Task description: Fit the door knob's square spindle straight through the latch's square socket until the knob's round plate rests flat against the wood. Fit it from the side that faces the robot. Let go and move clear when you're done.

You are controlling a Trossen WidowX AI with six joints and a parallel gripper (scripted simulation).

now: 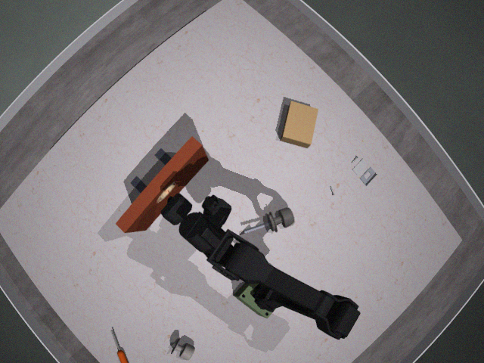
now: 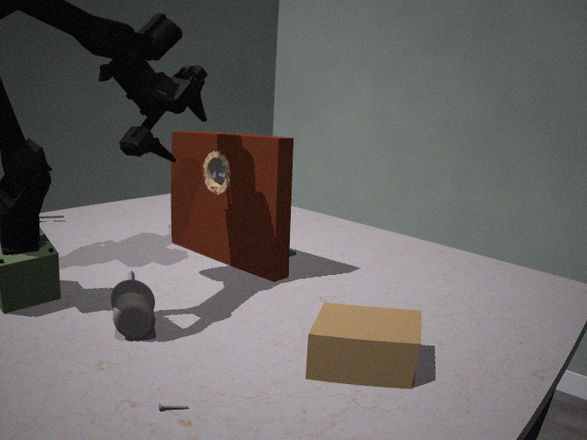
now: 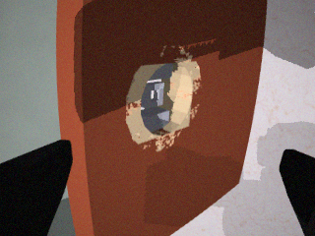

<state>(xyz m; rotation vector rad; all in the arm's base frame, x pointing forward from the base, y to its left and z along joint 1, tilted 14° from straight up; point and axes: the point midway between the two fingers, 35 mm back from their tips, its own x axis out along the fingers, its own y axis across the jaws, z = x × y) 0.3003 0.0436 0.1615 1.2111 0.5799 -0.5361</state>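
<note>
Now: hand 11 cm short of the grey latch socket, 9 cm above it and 2 cm to the right of it. Also, from my hand: orange screwdriver 54 cm to the left, 24 cm below, 20 cm behind; then red-brown wooden door panel 11 cm below, 11 cm ahead, 2 cm to the left; then tan box 42 cm to the right, 22 cm below, 1 cm ahead.
</note>
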